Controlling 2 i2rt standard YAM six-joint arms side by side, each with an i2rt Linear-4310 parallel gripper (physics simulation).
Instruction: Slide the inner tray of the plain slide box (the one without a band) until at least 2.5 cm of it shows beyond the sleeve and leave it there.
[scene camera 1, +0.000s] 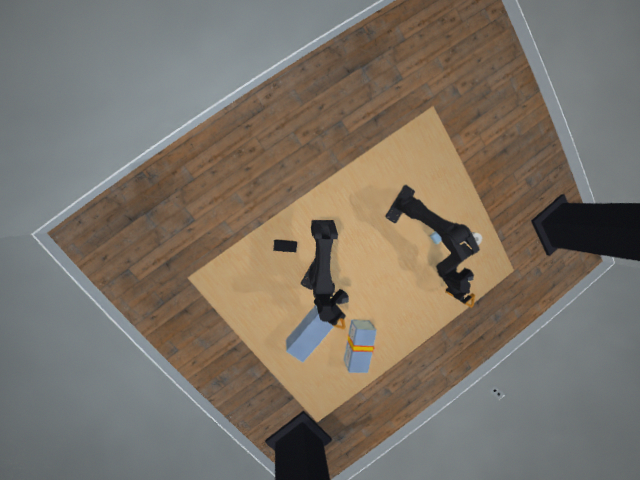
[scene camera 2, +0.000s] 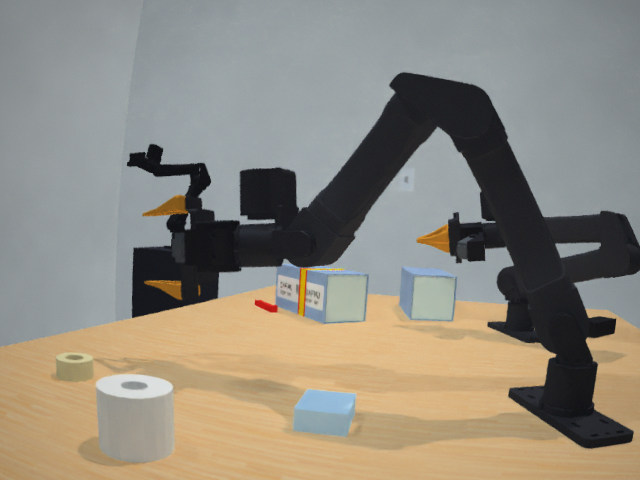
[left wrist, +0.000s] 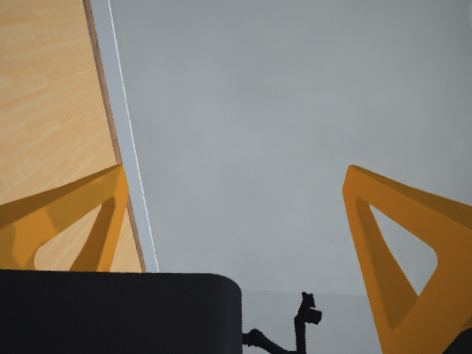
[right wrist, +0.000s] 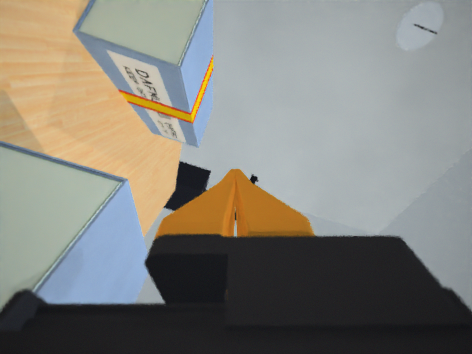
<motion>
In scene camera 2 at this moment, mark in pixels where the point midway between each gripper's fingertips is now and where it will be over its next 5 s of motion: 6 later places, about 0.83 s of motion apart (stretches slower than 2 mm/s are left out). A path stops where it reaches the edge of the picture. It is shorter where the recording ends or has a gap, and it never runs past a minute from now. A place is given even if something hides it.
My left gripper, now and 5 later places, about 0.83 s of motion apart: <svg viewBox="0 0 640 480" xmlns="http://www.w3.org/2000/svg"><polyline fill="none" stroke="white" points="145,248 276,236 344,231 352,225 263,231 163,235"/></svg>
My right gripper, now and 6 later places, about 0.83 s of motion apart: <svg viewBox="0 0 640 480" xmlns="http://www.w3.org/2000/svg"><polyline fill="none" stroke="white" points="416,240 415,244 414,245 414,245 416,253 423,263 428,269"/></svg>
</motion>
